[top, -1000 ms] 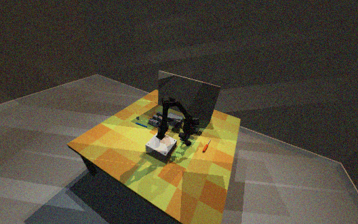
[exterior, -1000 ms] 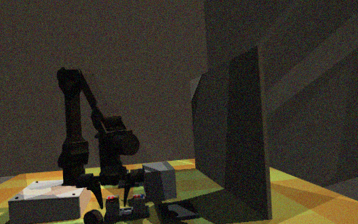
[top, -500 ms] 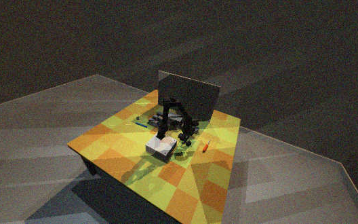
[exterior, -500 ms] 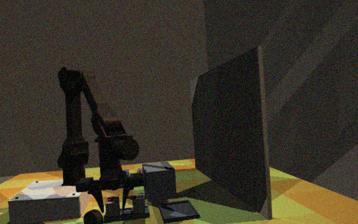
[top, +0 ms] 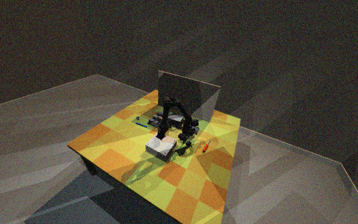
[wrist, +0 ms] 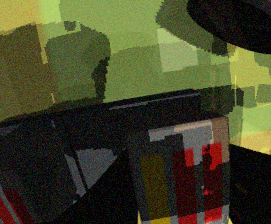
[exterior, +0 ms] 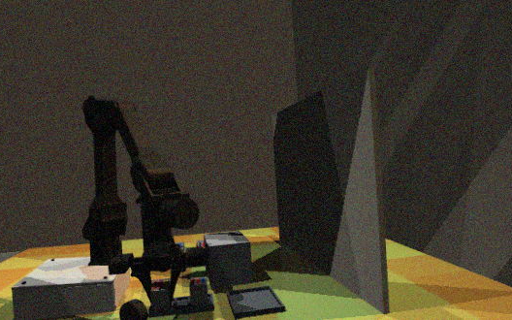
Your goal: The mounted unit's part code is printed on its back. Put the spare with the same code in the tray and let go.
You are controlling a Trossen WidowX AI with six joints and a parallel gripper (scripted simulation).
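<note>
Right now the dark rack is 40 mm ahead of my gripper tip, 10 mm to the left of it and 10 mm below it. Also, from my gripper tip: grey spare (30 mm above); dark flat tray (190 mm ahead, 10 mm below); black round object (70 mm to the right, 40 mm behind, 10 mm above).
</note>
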